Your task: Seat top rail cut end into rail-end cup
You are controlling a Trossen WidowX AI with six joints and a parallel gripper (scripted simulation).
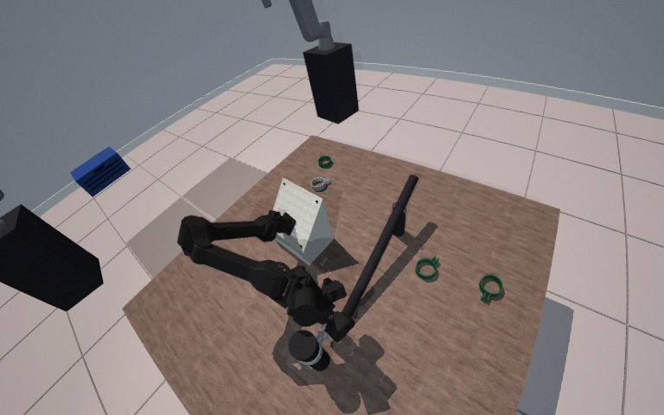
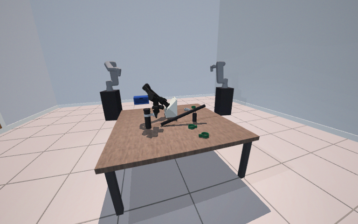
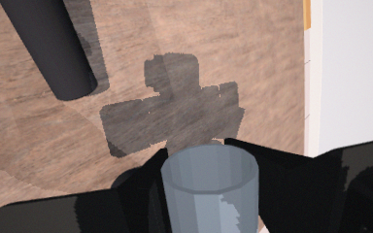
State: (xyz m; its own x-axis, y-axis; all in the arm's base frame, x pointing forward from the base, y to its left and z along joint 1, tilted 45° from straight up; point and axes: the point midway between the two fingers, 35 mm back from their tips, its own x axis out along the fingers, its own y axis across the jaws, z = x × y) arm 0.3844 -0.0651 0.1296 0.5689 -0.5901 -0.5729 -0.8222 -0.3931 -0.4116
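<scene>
The grey rail-end cup is 20 mm behind my gripper tip, 20 mm to the right of it and 30 mm above it. The rest, counted from my gripper tip: small green piece (550 mm behind, 120 mm to the right, 110 mm below); small black post (130 mm behind, 430 mm to the left, 10 mm below).
</scene>
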